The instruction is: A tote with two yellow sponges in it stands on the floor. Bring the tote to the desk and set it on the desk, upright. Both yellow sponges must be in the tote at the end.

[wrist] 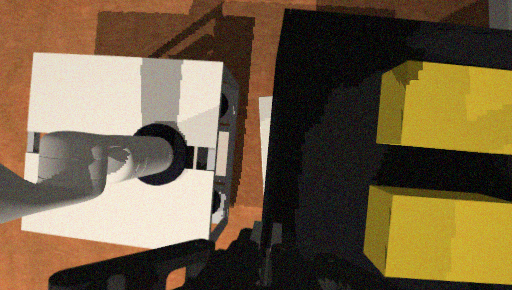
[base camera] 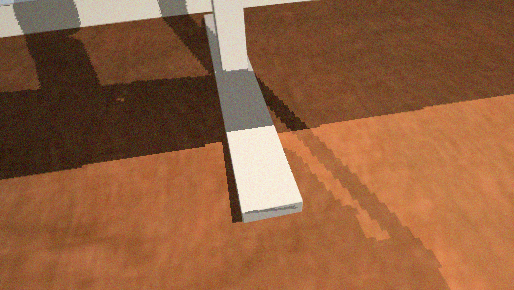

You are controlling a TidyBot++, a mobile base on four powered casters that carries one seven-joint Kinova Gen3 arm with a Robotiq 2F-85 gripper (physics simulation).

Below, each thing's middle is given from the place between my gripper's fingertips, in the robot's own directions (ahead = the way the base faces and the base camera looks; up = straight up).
My gripper is now 10 cm short of the black tote [wrist: 322, 157], 4 cm above it and 2 cm to the left of it.
